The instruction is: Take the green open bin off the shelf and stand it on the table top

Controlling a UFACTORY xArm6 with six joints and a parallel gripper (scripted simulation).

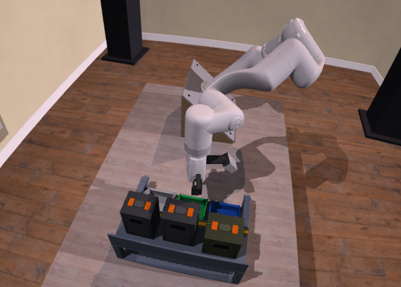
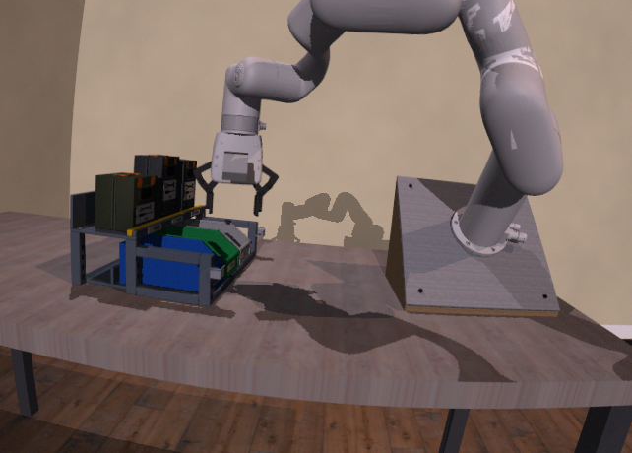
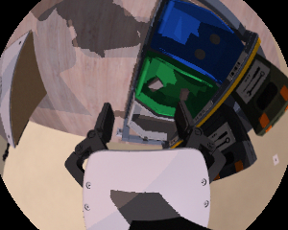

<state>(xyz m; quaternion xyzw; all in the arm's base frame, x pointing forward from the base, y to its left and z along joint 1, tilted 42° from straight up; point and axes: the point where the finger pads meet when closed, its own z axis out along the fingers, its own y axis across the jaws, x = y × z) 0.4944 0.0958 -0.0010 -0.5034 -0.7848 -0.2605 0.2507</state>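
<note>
Right now my hand is 80 mm short of the green open bin, 10 mm to the right of it and 90 mm above it. From my hand the other things lie so: grey bin: 90 mm ahead, 110 mm to the right, 90 mm below; then olive box: 170 mm ahead, 130 mm to the left, 10 mm above; then blue bin: 70 mm ahead, 120 mm to the left, 90 mm below.
</note>
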